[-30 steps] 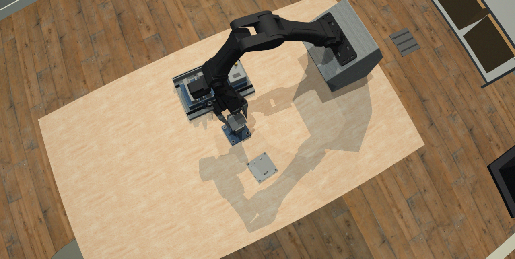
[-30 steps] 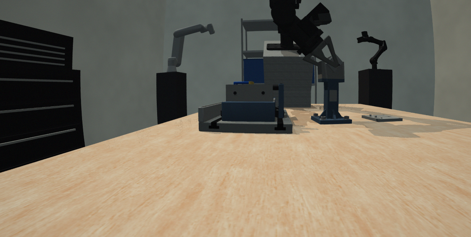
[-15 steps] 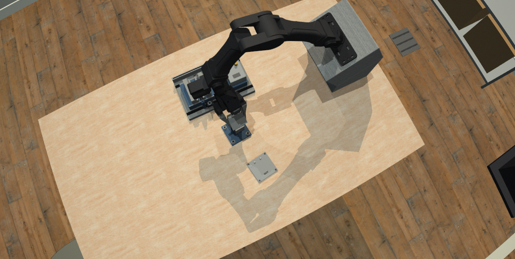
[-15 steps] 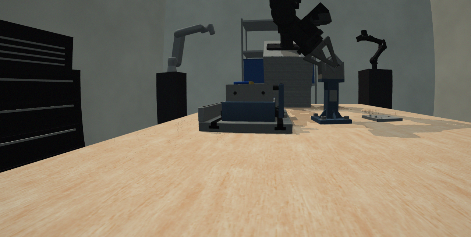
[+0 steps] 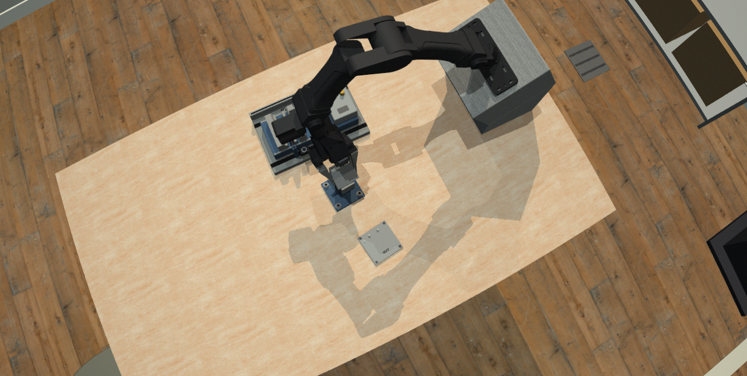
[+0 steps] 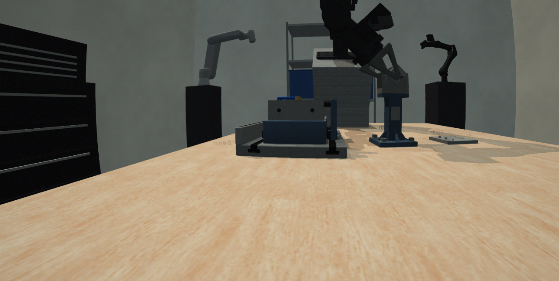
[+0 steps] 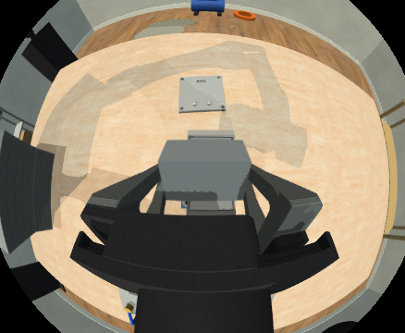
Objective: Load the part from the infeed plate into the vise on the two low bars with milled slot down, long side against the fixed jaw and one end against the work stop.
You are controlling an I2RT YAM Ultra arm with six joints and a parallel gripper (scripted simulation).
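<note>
My gripper is now 1 cm to the right of the part. Round my hand: work stop rod 16 cm to the right, 8 cm ahead, 6 cm below; air cylinder 21 cm to the right, 8 cm below, 8 cm behind; infeed plate 18 cm to the left, 15 cm below, 3 cm behind.
</note>
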